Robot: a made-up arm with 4 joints.
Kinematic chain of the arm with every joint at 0, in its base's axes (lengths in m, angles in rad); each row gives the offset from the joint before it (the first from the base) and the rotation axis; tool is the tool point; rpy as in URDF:
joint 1: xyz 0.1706 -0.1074 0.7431 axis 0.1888 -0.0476 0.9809
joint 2: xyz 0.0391 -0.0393 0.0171 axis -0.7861 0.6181 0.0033
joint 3: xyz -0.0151 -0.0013 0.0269 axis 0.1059 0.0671 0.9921
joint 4: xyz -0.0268 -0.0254 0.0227 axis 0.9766 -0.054 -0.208
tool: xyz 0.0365 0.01 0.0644 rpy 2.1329 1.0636 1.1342
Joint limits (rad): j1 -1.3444..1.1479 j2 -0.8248..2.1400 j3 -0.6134..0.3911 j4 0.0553..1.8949
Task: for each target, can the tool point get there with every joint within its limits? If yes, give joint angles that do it. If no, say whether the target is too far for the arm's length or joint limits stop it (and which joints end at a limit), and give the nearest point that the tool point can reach.
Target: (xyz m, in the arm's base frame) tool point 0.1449 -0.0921 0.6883
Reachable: no: joint limits stop it (at a limit: joint 1, joint 2, joint 3, joint 4) | nearest point 0.0524 -0.1008 0.7284 | short by 0.101 m
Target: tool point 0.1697 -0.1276 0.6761
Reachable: no: joint limits stop it (at a limit: joint 2, joint 3, joint 4) | nearest point 0.2129 -0.2068 0.6924 | short by 0.092 m
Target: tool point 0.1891 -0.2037 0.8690
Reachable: yes | joints -1.1177 1.2425 0.1587 1.5211
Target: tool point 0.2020 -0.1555 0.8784
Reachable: yes | joints -0.9715 1.3699 -0.3464 1.7461
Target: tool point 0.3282 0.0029 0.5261
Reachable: no: too far | nearest point 0.2748 -0.0508 0.7122 | short by 0.201 m
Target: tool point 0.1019 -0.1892 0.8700
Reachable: yes | joints -1.0004 -0.0602 0.1571 0.9819
